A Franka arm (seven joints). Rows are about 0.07 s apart.
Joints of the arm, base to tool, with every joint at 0 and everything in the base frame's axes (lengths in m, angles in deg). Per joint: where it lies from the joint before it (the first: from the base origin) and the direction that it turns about. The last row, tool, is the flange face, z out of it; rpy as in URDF.
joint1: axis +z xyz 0 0 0.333
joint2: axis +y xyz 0 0 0
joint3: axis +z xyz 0 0 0.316
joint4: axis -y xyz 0.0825 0 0
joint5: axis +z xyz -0.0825 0 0.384
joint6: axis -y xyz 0 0 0
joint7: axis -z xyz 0.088 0 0
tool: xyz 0 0 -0.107 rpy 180 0 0
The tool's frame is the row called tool.
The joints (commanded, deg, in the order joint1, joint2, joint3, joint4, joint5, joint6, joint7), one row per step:
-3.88 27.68 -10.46 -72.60 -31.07 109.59 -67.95
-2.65 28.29 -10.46 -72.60 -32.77 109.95 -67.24
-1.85 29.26 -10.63 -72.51 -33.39 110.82 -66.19
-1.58 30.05 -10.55 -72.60 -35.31 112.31 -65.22
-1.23 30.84 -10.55 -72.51 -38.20 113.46 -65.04
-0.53 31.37 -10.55 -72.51 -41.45 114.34 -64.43
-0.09 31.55 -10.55 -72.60 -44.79 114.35 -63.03
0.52 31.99 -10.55 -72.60 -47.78 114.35 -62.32
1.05 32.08 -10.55 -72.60 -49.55 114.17 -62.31
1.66 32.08 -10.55 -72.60 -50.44 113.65 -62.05
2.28 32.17 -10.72 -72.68 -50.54 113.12 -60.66
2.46 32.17 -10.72 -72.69 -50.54 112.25 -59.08
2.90 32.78 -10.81 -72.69 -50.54 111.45 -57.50
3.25 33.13 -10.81 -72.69 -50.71 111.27 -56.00
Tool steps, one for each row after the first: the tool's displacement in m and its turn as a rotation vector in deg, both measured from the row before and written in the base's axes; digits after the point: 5 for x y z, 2 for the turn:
0.00616 0.01347 -0.00576 -1.58 0.28 1.17
0.00638 0.00838 -0.00936 -0.63 -0.31 0.48
0.00554 0.00373 -0.00729 -1.72 -0.50 0.90
0.00517 0.00319 -0.00548 -2.75 0.29 1.60
0.00480 0.00731 -0.00314 -3.01 0.09 1.61
0.00165 0.00308 -0.00044 -2.99 -0.15 0.27
0.00289 0.00568 -0.00312 -2.76 0.42 0.87
0.00139 0.00530 0.00018 -1.71 0.48 0.81
0.00067 0.00637 0.00030 -0.87 0.24 0.26
0.00029 0.00534 -0.00198 -0.04 -0.62 -0.76
-0.00105 0.00092 -0.00084 0.11 -0.75 -1.46
0.00092 0.00357 -0.00822 0.01 -0.19 -1.21
0.00125 0.00410 -0.00439 -0.04 -0.73 -0.63

